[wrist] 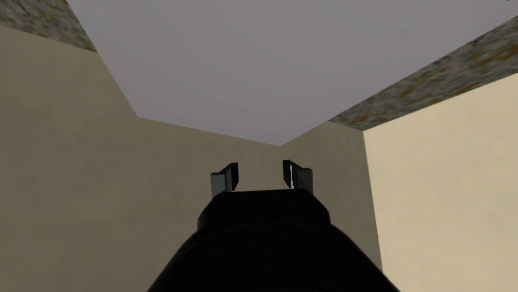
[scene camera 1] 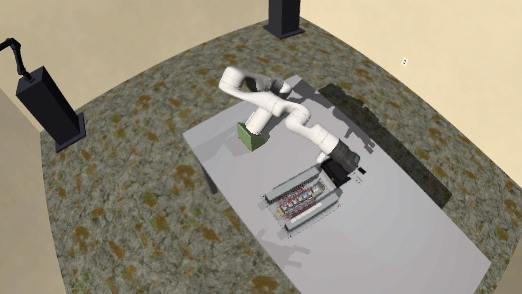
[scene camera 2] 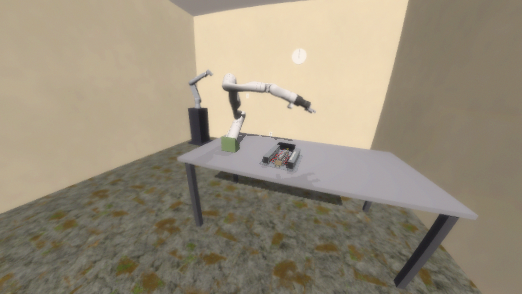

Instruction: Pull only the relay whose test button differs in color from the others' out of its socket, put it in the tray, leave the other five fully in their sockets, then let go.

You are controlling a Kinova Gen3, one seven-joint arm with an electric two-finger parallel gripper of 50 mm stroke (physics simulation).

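Places are measured from the arm's base along level axes (x back, y right, z up), in centimetres.
Where they show: gripper, fingertip midpoint: (wrist: 260, 170) (scene camera 1: 363, 177) (scene camera 2: 313, 112); arm's base, origin of the base link: (scene camera 1: 252, 130) (scene camera 2: 231, 141).
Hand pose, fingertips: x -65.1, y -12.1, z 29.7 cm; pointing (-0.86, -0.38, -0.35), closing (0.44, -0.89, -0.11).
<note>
Each offset is from my fingertips to the top centre of the thing. "spot": to the spot under its first point. Level surfaces: height alone.
A row of small relays (scene camera 1: 297, 198) (scene camera 2: 283, 157) sits upright in sockets between two grey slotted ducts. Red spots show along the row, and a small blue spot shows among them toward the tray end. The relays are too small to tell the buttons apart surely. The black tray @[spot: dz -37.2, dx +20.7, dy -12.3 cm] (scene camera 1: 334, 173) (scene camera 2: 286, 146) stands at the end of the panel and is partly hidden behind the arm in scene camera 1. My gripper (scene camera 1: 360, 175) (scene camera 2: 312, 110) (wrist: 260, 170) is open and empty. It is high above the table, out past the tray, and tilted toward the far wall.
The grey ducts @[dz -31.2, dx +26.8, dy +12.3 cm] (scene camera 1: 293, 184) @[dz -31.2, dx +8.9, dy +13.2 cm] (scene camera 1: 312, 212) rise on both sides of the relay row. The arm stands on a green base block (scene camera 1: 250, 137) (scene camera 2: 230, 144) on the grey table @[dz -37.5 cm] (scene camera 1: 400, 225) (scene camera 2: 350, 170) (wrist: 250, 65). The table's far corner shows in the wrist view.
</note>
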